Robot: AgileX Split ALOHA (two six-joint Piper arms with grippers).
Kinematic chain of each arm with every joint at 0, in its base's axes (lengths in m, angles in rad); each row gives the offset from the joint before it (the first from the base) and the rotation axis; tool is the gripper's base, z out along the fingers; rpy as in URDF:
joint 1: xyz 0 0 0.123 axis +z
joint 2: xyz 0 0 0 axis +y
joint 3: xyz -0.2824 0 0.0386 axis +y
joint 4: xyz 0.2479 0 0.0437 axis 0.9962 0 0.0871
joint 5: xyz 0 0 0 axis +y
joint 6: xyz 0.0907 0 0.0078 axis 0.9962 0 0.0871
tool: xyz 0 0 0 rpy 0 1.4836 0
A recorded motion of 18 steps. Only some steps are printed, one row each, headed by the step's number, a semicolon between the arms.
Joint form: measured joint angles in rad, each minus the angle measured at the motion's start. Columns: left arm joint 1, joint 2, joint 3, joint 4, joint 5, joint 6; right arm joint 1, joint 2, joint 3, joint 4, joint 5, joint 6.
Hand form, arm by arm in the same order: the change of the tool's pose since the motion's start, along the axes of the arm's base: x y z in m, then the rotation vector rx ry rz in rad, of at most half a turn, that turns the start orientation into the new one. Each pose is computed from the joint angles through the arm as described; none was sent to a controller.
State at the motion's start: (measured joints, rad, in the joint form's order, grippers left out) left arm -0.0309 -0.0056 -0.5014 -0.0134 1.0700 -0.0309; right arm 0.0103 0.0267 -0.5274 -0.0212 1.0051 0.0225
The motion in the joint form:
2: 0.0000 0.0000 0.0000 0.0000 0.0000 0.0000; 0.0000 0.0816 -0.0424 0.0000 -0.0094 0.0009
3: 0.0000 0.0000 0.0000 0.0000 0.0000 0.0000; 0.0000 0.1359 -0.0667 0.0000 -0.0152 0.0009
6: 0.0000 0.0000 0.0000 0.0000 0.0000 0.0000; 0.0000 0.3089 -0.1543 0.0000 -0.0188 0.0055
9: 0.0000 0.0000 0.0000 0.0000 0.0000 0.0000; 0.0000 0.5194 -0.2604 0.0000 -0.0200 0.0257
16: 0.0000 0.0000 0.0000 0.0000 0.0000 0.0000; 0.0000 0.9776 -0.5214 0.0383 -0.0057 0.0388
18: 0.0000 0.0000 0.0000 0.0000 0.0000 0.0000; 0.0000 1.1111 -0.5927 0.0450 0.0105 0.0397
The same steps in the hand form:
2: 0.0000 0.0000 0.0000 0.0000 0.0000 0.0000; 0.0096 0.0001 0.0125 0.0004 0.0298 -0.0002
3: 0.0000 0.0000 0.0000 0.0000 0.0000 0.0000; 0.0171 0.0002 0.0193 0.0001 0.0540 -0.0001
6: 0.0000 0.0000 0.0000 0.0000 0.0000 0.0000; 0.0434 0.0005 0.0403 0.0033 0.1357 -0.0022
9: 0.0000 0.0000 0.0000 0.0000 0.0000 0.0000; 0.0826 0.0009 0.0593 0.0195 0.2387 -0.0128
16: 0.0000 0.0000 0.0000 0.0000 0.0000 0.0000; 0.1871 0.0049 0.0777 0.0628 0.4509 -0.0098
18: 0.0000 0.0000 0.0000 0.0000 0.0000 0.0000; 0.2199 0.0057 0.0715 0.0688 0.5294 -0.0106

